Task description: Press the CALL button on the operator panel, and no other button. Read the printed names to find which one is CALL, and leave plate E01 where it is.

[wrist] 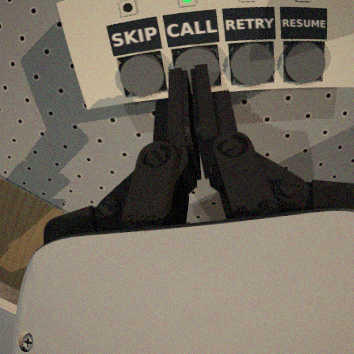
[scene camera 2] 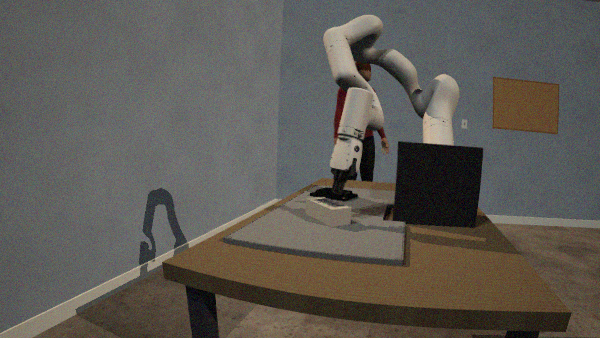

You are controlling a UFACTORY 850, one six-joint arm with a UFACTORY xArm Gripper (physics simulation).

Labels:
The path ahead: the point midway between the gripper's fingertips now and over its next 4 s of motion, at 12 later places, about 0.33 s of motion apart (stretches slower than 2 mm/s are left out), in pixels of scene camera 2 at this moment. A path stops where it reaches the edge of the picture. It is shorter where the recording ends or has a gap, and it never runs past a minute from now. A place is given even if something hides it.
My gripper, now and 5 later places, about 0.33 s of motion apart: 336,193; 337,185; 337,180; 335,181; 329,181; 329,179

